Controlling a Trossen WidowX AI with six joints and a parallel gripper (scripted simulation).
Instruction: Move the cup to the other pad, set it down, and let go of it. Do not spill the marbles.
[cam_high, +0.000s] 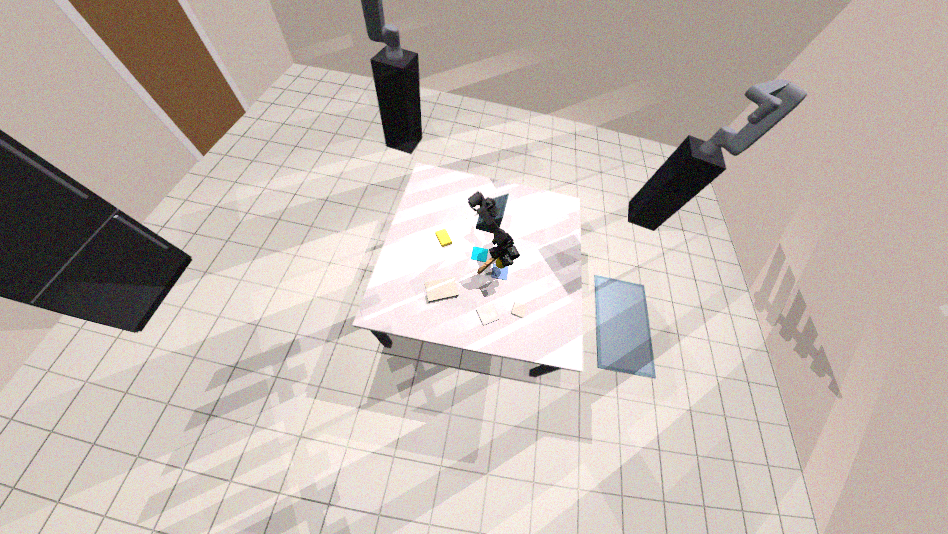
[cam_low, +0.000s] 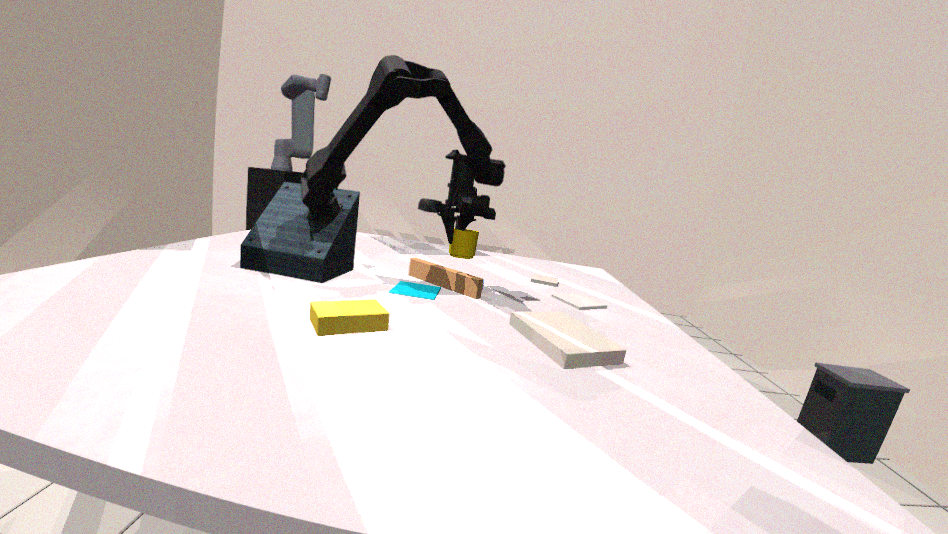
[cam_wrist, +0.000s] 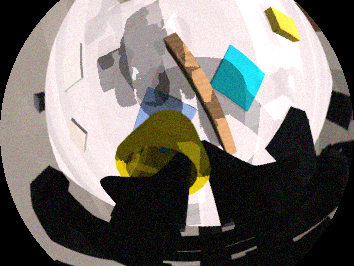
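Now: gripper tip 40 mm past the cyan pad, 130 mm to the left of it and 110 mm above it. The rest, counted from my gripper tip: light blue pad 40 mm ahead, 30 mm to the left, 110 mm below; wooden block 50 mm to the right, 80 mm below; yellow cup 20 mm ahead, 20 mm to the left.
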